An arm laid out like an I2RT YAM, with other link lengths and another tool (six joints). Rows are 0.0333 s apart.
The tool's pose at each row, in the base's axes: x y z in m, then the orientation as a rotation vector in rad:
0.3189, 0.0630, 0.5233, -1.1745, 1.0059, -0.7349
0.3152, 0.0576, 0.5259, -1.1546, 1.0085, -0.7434
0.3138, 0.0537, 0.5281, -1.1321, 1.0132, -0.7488
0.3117, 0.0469, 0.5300, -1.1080, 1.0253, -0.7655
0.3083, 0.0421, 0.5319, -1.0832, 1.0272, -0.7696
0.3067, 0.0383, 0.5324, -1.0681, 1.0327, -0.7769
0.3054, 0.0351, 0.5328, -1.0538, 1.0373, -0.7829
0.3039, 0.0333, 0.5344, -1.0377, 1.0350, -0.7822
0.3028, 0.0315, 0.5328, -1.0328, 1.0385, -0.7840
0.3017, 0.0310, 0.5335, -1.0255, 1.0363, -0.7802
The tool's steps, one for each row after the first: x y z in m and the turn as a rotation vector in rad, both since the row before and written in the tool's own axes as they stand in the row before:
0.0027, -0.0038, -0.0053, 0.0165, 0.0090, 0.0056
0.0024, -0.0031, -0.0026, 0.0167, 0.0092, 0.0097
0.0047, -0.0037, -0.0043, 0.0175, 0.0213, 0.0053
0.0026, -0.0032, -0.0046, 0.0192, 0.0071, 0.0108
0.0027, -0.0017, -0.0027, 0.0110, 0.0102, 0.0047
0.0023, -0.0014, -0.0022, 0.0104, 0.0088, 0.0048
0.0006, -0.0021, -0.0017, 0.0130, 0.0003, 0.0083
0.0017, 0.0009, -0.0018, 0.0026, 0.0043, 0.0024
-0.0001, -0.0009, -0.0011, 0.0054, -0.0025, 0.0058

